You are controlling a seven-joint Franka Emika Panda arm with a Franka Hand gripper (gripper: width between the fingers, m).
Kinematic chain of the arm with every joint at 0, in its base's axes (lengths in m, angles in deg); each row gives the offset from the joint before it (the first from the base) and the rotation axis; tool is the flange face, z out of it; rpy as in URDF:
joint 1: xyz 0 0 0.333 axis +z
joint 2: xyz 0 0 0 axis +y
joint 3: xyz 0 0 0.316 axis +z
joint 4: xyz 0.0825 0 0 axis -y
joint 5: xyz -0.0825 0 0.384 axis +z
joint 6: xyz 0 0 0 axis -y
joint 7: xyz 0.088 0 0 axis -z
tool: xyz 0 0 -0.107 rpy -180 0 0
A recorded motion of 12 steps. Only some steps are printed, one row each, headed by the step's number.
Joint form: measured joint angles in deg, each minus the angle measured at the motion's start. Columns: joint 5, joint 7, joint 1, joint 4, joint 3, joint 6, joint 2.
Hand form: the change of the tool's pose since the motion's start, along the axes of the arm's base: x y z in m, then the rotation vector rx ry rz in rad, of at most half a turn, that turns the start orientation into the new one. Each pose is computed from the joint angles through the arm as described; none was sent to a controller.
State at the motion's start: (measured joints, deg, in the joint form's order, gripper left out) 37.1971 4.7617 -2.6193 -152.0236 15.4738 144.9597 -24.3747
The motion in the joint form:
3: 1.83 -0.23 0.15 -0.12 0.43 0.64 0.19
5: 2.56 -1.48 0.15 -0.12 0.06 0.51 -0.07
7: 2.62 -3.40 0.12 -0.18 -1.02 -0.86 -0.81
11: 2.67 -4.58 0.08 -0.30 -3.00 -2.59 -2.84
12: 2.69 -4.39 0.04 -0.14 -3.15 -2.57 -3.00
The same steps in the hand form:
3: -0.0003 0.0028 -0.0016 0.0180 -0.0029 -0.0114
5: -0.0003 0.0003 0.0002 0.0242 -0.0115 -0.0047
7: -0.0018 -0.0059 0.0033 0.0274 -0.0137 0.0166
11: -0.0050 -0.0179 0.0149 0.0421 -0.0288 0.0155
12: -0.0044 -0.0190 0.0174 0.0448 -0.0337 0.0096

